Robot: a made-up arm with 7 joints. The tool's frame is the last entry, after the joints. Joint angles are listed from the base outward.
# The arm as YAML. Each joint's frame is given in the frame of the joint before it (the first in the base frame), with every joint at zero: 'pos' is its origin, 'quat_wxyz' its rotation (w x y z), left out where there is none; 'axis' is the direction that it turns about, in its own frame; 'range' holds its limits. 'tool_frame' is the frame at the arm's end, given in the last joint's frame.
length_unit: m
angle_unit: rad
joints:
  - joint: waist
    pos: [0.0, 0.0, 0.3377]
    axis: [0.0, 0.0, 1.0]
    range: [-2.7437, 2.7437]
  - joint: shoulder
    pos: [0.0, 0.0, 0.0]
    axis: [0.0, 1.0, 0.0]
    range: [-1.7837, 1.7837]
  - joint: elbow
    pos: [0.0, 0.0, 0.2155]
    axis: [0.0, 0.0, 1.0]
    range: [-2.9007, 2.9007]
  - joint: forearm
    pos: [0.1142, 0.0, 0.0]
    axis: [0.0, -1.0, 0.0]
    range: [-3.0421, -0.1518]
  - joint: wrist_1
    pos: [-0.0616, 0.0, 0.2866]
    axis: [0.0, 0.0, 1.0]
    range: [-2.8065, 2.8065]
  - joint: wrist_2
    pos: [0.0, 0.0, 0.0]
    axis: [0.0, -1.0, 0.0]
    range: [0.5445, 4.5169]
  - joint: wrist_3
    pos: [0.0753, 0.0, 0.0]
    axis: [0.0, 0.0, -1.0]
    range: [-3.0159, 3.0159]
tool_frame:
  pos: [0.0, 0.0, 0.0]
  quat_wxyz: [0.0, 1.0, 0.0, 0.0]
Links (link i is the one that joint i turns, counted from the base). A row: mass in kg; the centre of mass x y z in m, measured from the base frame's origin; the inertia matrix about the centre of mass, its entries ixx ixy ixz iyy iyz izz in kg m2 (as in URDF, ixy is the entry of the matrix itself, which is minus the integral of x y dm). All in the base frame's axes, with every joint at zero. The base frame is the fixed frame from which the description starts. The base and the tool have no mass.
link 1: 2.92; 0.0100 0.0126 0.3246; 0.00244 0 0 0.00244 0 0.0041
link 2: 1.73; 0.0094 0.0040 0.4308; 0.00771 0 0 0.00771 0 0.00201
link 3: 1.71; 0.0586 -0.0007 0.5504; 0.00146 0 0 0.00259 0 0.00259
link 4: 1.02; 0.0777 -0.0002 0.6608; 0.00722 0 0.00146 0.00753 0 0.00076
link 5: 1.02; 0.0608 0.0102 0.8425; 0.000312 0 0 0.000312 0 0.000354
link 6: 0.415; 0.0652 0.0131 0.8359; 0.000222 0 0 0.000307 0 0.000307
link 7: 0.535; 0.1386 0.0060 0.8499; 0.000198 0 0 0.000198 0 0.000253
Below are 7 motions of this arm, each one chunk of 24 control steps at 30 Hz.
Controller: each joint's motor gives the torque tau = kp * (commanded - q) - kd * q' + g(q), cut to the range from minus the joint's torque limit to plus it. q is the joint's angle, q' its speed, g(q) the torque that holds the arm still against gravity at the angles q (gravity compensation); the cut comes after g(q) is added. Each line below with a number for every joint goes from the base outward.
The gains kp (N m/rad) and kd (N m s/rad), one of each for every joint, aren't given. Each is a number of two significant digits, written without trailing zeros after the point. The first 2 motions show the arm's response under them.
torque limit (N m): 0.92 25 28 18 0.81 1.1 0.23
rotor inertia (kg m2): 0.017 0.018 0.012 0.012 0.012 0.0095 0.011
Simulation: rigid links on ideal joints. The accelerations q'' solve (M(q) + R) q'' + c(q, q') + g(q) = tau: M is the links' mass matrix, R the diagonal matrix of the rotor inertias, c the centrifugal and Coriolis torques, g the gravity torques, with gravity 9.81 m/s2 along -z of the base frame. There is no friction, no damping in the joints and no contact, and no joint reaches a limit. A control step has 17 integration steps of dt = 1/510 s. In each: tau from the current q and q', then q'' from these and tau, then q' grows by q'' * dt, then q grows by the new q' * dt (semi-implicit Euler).
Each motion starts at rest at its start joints. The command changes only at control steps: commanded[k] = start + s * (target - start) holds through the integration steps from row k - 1 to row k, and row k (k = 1, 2, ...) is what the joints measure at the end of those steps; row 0 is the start. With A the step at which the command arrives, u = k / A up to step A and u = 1 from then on. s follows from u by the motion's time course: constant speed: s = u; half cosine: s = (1 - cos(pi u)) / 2; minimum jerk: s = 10 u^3 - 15 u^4 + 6 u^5; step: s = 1 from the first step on.
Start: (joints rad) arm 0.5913 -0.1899 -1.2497 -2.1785 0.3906 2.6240 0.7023
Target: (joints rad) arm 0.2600 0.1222 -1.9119 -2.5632 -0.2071 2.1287 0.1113
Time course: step
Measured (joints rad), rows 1 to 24:
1: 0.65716 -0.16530 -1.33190 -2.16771 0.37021 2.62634 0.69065
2: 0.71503 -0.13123 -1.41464 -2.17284 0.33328 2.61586 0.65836
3: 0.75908 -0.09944 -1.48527 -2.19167 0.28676 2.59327 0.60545
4: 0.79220 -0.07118 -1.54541 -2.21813 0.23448 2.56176 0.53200
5: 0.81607 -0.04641 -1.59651 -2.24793 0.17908 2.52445 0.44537
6: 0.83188 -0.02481 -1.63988 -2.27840 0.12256 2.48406 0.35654
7: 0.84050 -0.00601 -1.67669 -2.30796 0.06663 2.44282 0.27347
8: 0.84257 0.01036 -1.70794 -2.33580 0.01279 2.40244 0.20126
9: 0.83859 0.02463 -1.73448 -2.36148 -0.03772 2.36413 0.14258
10: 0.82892 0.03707 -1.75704 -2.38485 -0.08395 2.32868 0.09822
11: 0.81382 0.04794 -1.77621 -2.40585 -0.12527 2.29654 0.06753
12: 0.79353 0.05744 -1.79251 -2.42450 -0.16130 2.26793 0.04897
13: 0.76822 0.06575 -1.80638 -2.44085 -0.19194 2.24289 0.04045
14: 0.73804 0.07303 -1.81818 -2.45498 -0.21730 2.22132 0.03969
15: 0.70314 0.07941 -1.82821 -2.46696 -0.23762 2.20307 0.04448
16: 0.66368 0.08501 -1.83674 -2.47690 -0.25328 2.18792 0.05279
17: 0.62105 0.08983 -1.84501 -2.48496 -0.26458 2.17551 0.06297
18: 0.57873 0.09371 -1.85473 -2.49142 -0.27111 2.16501 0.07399
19: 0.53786 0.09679 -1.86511 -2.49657 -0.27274 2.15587 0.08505
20: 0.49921 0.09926 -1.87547 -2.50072 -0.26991 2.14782 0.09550
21: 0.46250 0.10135 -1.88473 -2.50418 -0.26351 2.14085 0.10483
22: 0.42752 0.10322 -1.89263 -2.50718 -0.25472 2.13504 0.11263
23: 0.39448 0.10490 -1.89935 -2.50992 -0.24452 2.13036 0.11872
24: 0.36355 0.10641 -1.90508 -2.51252 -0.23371 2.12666 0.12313
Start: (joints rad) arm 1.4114 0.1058 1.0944 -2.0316 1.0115 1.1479 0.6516
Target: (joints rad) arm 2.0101 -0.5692 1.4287 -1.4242 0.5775 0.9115 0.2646
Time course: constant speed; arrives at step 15
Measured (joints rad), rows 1 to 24:
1: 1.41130 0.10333 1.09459 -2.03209 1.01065 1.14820 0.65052
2: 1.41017 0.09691 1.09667 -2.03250 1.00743 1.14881 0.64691
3: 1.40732 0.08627 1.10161 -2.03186 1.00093 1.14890 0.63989
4: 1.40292 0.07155 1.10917 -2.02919 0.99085 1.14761 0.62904
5: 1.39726 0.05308 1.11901 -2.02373 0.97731 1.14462 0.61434
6: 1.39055 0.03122 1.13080 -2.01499 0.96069 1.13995 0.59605
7: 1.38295 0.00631 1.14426 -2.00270 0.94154 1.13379 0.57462
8: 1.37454 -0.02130 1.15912 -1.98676 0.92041 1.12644 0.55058
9: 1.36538 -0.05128 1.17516 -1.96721 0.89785 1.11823 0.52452
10: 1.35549 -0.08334 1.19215 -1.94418 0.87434 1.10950 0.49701
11: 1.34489 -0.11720 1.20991 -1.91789 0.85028 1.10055 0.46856
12: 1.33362 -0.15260 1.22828 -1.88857 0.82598 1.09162 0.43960
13: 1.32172 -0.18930 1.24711 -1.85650 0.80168 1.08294 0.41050
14: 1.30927 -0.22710 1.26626 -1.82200 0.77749 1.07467 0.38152
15: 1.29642 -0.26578 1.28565 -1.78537 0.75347 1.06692 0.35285
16: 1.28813 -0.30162 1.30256 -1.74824 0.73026 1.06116 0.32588
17: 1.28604 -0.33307 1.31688 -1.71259 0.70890 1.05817 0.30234
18: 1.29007 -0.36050 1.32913 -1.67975 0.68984 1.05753 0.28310
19: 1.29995 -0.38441 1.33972 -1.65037 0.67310 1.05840 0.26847
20: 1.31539 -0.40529 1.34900 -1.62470 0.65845 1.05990 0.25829
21: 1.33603 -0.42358 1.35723 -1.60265 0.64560 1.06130 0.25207
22: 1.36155 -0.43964 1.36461 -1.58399 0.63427 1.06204 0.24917
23: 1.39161 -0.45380 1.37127 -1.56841 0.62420 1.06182 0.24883
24: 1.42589 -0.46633 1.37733 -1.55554 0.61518 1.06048 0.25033
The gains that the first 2 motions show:
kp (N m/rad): 16 35 33 6.2 0.52 0.55 1
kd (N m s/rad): 4.3 9.3 6.9 2.3 0.14 0.18 0.12
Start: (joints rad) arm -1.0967 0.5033 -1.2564 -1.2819 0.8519 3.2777 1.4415
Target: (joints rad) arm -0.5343 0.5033 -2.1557 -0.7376 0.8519 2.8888 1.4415
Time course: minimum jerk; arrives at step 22
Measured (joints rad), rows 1 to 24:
1: -1.09665 0.50332 -1.25649 -1.28192 0.85190 3.27768 1.44150
2: -1.09624 0.50349 -1.25719 -1.28204 0.85193 3.27753 1.44154
3: -1.09499 0.50396 -1.25934 -1.28233 0.85200 3.27703 1.44164
4: -1.09229 0.50486 -1.26401 -1.28277 0.85211 3.27583 1.44188
5: -1.08756 0.50629 -1.27226 -1.28318 0.85226 3.27357 1.44229
6: -1.08027 0.50827 -1.28507 -1.28330 0.85243 3.26982 1.44293
7: -1.07003 0.51072 -1.30323 -1.28274 0.85258 3.26419 1.44380
8: -1.05661 0.51354 -1.32727 -1.28106 0.85267 3.25635 1.44488
9: -1.03993 0.51656 -1.35744 -1.27777 0.85267 3.24599 1.44614
10: -1.02010 0.51954 -1.39368 -1.27240 0.85254 3.23293 1.44748
11: -0.99736 0.52225 -1.43565 -1.26449 0.85227 3.21707 1.44883
12: -0.97210 0.52445 -1.48271 -1.25361 0.85184 3.19845 1.45007
13: -0.94480 0.52589 -1.53401 -1.23943 0.85131 3.17725 1.45107
14: -0.91600 0.52641 -1.58846 -1.22169 0.85073 3.15384 1.45174
15: -0.88631 0.52590 -1.64485 -1.20032 0.85022 3.12871 1.45197
16: -0.85634 0.52431 -1.70185 -1.17540 0.84993 3.10258 1.45169
17: -0.82674 0.52174 -1.75807 -1.14725 0.85000 3.07625 1.45085
18: -0.79808 0.51833 -1.81216 -1.11642 0.85062 3.05065 1.44945
19: -0.77091 0.51433 -1.86286 -1.08368 0.85190 3.02670 1.44755
20: -0.74564 0.51002 -1.90909 -1.04998 0.85391 3.00521 1.44524
21: -0.72252 0.50574 -1.95010 -1.01636 0.85659 2.98680 1.44268
22: -0.70159 0.50180 -1.98559 -0.98387 0.85979 2.97172 1.44005
23: -0.68263 0.49851 -2.01575 -0.95342 0.86324 2.95990 1.43755
24: -0.66543 0.49604 -2.04105 -0.92557 0.86662 2.95091 1.43538

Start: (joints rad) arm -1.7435 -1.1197 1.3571 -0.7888 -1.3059 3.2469 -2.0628
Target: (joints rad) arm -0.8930 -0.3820 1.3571 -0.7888 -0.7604 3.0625 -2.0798
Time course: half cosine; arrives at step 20
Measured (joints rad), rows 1 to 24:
1: -1.74329 -1.11946 1.35732 -0.78903 -1.30591 3.24684 -2.06278
2: -1.74232 -1.11843 1.35808 -0.78998 -1.30587 3.24656 -2.06270
3: -1.73992 -1.11591 1.35951 -0.79209 -1.30558 3.24582 -2.06249
4: -1.73541 -1.11119 1.36158 -0.79562 -1.30474 3.24439 -2.06209
5: -1.72833 -1.10361 1.36417 -0.80043 -1.30298 3.24206 -2.06149
6: -1.71856 -1.09263 1.36707 -0.80587 -1.29977 3.23870 -2.06073
7: -1.70602 -1.07782 1.37008 -0.81147 -1.29456 3.23421 -2.05991
8: -1.69063 -1.05890 1.37301 -0.81693 -1.28685 3.22854 -2.05913
9: -1.67209 -1.03573 1.37563 -0.82220 -1.27629 3.22163 -2.05850
10: -1.65007 -1.00832 1.37777 -0.82727 -1.26271 3.21342 -2.05813
11: -1.62422 -0.97684 1.37924 -0.83212 -1.24611 3.20389 -2.05809
12: -1.59412 -0.94164 1.37989 -0.83667 -1.22663 3.19307 -2.05844
13: -1.55939 -0.90321 1.37963 -0.84081 -1.20451 3.18103 -2.05923
14: -1.51962 -0.86219 1.37840 -0.84441 -1.18006 3.16788 -2.06046
15: -1.47447 -0.81933 1.37620 -0.84731 -1.15363 3.15384 -2.06214
16: -1.42383 -0.77556 1.37310 -0.84920 -1.12557 3.13915 -2.06425
17: -1.36964 -0.73226 1.36952 -0.84800 -1.09577 3.12435 -2.06675
18: -1.31511 -0.69099 1.36598 -0.84197 -1.06352 3.11021 -2.06958
19: -1.26216 -0.65286 1.36276 -0.83170 -1.02859 3.09735 -2.07262
20: -1.21242 -0.61870 1.35997 -0.81826 -0.99123 3.08630 -2.07571
21: -1.16599 -0.58864 1.35761 -0.80378 -0.95247 3.07730 -2.07867
22: -1.12261 -0.56237 1.35577 -0.78976 -0.91370 3.07036 -2.08130
23: -1.08246 -0.53960 1.35453 -0.77676 -0.87613 3.06536 -2.08346
24: -1.04578 -0.52001 1.35384 -0.76499 -0.84072 3.06210 -2.08506

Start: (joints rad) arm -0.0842 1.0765 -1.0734 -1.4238 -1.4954 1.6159 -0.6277
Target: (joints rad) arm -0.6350 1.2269 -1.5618 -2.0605 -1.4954 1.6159 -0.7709
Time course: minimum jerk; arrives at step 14
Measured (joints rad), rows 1 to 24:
1: -0.08416 1.07657 -1.07353 -1.42382 -1.49536 1.61599 -0.62772
2: -0.08394 1.07707 -1.07446 -1.42399 -1.49510 1.61663 -0.62789
3: -0.08346 1.07850 -1.07731 -1.42458 -1.49423 1.61872 -0.62854
4: -0.08189 1.08143 -1.08400 -1.42701 -1.49237 1.62304 -0.63012
5: -0.07790 1.08615 -1.09639 -1.43344 -1.48940 1.62958 -0.63314
6: -0.07062 1.09273 -1.11530 -1.44537 -1.48550 1.63772 -0.63814
7: -0.05995 1.10111 -1.14067 -1.46344 -1.48097 1.64677 -0.64556
8: -0.04638 1.11108 -1.17167 -1.48754 -1.47614 1.65602 -0.65560
9: -0.03089 1.12220 -1.20687 -1.51693 -1.47139 1.66481 -0.66813
10: -0.01479 1.13385 -1.24449 -1.55029 -1.46712 1.67246 -0.68272
11: 0.00046 1.14528 -1.28262 -1.58587 -1.46373 1.67833 -0.69866
12: 0.01343 1.15578 -1.31949 -1.62171 -1.46156 1.68183 -0.71501
13: 0.02296 1.16481 -1.35367 -1.65605 -1.46089 1.68256 -0.73080
14: 0.02835 1.17223 -1.38429 -1.68762 -1.46175 1.68048 -0.74510
15: 0.02943 1.17830 -1.41124 -1.71594 -1.46393 1.67606 -0.75726
16: 0.02635 1.18338 -1.43473 -1.74113 -1.46711 1.67001 -0.76692
17: 0.01935 1.18772 -1.45503 -1.76354 -1.47091 1.66298 -0.77402
18: 0.00871 1.19154 -1.47243 -1.78352 -1.47503 1.65557 -0.77873
19: -0.00536 1.19496 -1.48719 -1.80141 -1.47918 1.64826 -0.78135
20: -0.02266 1.19808 -1.49961 -1.81747 -1.48316 1.64141 -0.78227
21: -0.04301 1.20098 -1.50996 -1.83193 -1.48679 1.63529 -0.78191
22: -0.06624 1.20368 -1.51849 -1.84496 -1.48995 1.63006 -0.78065
23: -0.09224 1.20621 -1.52546 -1.85669 -1.49259 1.62581 -0.77884
24: -0.12088 1.20860 -1.53110 -1.86724 -1.49466 1.62256 -0.77677

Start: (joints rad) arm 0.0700 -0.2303 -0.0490 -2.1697 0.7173 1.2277 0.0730
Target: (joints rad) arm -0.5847 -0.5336 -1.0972 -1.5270 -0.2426 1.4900 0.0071
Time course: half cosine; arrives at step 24
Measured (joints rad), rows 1 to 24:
1: 0.07019 -0.23034 -0.04930 -2.16969 0.71720 1.22757 0.07298
2: 0.07079 -0.23053 -0.05058 -2.16960 0.71666 1.22694 0.07285
3: 0.07176 -0.23104 -0.05355 -2.16930 0.71513 1.22527 0.07251
4: 0.07289 -0.23205 -0.05898 -2.16856 0.71194 1.22212 0.07183
5: 0.07568 -0.23374 -0.06884 -2.16713 0.70635 1.21772 0.07077
6: 0.08080 -0.23629 -0.08384 -2.16470 0.69764 1.21274 0.06938
7: 0.08860 -0.23983 -0.10423 -2.16094 0.68521 1.20780 0.06766
8: 0.09922 -0.24449 -0.13004 -2.15549 0.66861 1.20338 0.06564
9: 0.11265 -0.25036 -0.16116 -2.14801 0.64757 1.19990 0.06329
10: 0.12880 -0.25750 -0.19731 -2.13822 0.62202 1.19770 0.06062
11: 0.14744 -0.26595 -0.23812 -2.12585 0.59203 1.19707 0.05759
12: 0.16829 -0.27570 -0.28308 -2.11071 0.55787 1.19826 0.05421
13: 0.19093 -0.28672 -0.33158 -2.09270 0.51993 1.20146 0.05049
14: 0.21488 -0.29891 -0.38293 -2.07177 0.47872 1.20685 0.04644
15: 0.23953 -0.31217 -0.43637 -2.04799 0.43485 1.21454 0.04211
16: 0.26417 -0.32632 -0.49107 -2.02154 0.38899 1.22462 0.03754
17: 0.28799 -0.34113 -0.54619 -1.99269 0.34186 1.23711 0.03282
18: 0.31002 -0.35634 -0.60086 -1.96186 0.29418 1.25198 0.02803
19: 0.32921 -0.37164 -0.65425 -1.92961 0.24663 1.26912 0.02330
20: 0.34440 -0.38668 -0.70553 -1.89662 0.19988 1.28833 0.01875
21: 0.35438 -0.40112 -0.75394 -1.86371 0.15452 1.30928 0.01453
22: 0.35795 -0.41463 -0.79879 -1.83176 0.11107 1.33151 0.01079
23: 0.35393 -0.42692 -0.83945 -1.80170 0.06997 1.35439 0.00768
24: 0.34129 -0.43778 -0.87532 -1.77440 0.03165 1.37716 0.00535

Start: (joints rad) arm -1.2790 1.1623 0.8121 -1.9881 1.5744 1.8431 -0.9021
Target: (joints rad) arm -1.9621 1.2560 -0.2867 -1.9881 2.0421 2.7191 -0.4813
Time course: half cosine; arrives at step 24
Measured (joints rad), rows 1 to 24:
1: -1.27891 1.16224 0.81185 -1.98808 1.57434 1.84294 -0.90203
2: -1.27860 1.16202 0.81073 -1.98803 1.57406 1.84225 -0.90162
3: -1.27811 1.16167 0.80791 -1.98796 1.57341 1.84077 -0.90046
4: -1.27764 1.16127 0.80260 -1.98796 1.57232 1.83840 -0.89802
5: -1.27683 1.16079 0.79359 -1.98776 1.57093 1.83540 -0.89379
6: -1.27499 1.16032 0.77982 -1.98692 1.56960 1.83262 -0.88734
7: -1.27165 1.16005 0.76064 -1.98519 1.56886 1.83112 -0.87830
8: -1.26653 1.16016 0.73576 -1.98262 1.56922 1.83194 -0.86641
9: -1.25949 1.16080 0.70507 -1.97935 1.57119 1.83592 -0.85152
10: -1.25049 1.16212 0.66866 -1.97561 1.57521 1.84374 -0.83363
11: -1.23960 1.16424 0.62682 -1.97167 1.58164 1.85589 -0.81284
12: -1.22699 1.16725 0.57999 -1.96781 1.59073 1.87266 -0.78941
13: -1.21293 1.17122 0.52876 -1.96433 1.60265 1.89415 -0.76368
14: -1.19786 1.17616 0.47390 -1.96153 1.61741 1.92028 -0.73609
15: -1.18234 1.18205 0.41626 -1.95966 1.63495 1.95078 -0.70717
16: -1.16709 1.18880 0.35681 -1.95890 1.65506 1.98521 -0.67747
17: -1.15297 1.19627 0.29659 -1.95933 1.67747 2.02303 -0.64761
18: -1.14098 1.20421 0.23666 -1.96089 1.70178 2.06361 -0.61823
19: -1.13221 1.21237 0.17805 -1.96339 1.72753 2.10628 -0.58996
20: -1.12780 1.22038 0.12180 -1.96646 1.75419 2.15038 -0.56342
21: -1.12888 1.22791 0.06881 -1.96963 1.78114 2.19528 -0.53920
22: -1.13650 1.23458 0.01994 -1.97234 1.80774 2.24039 -0.51783
23: -1.15157 1.24007 -0.02406 -1.97402 1.83328 2.28515 -0.49977
24: -1.17480 1.24415 -0.06254 -1.97417 1.85708 2.32901 -0.48539

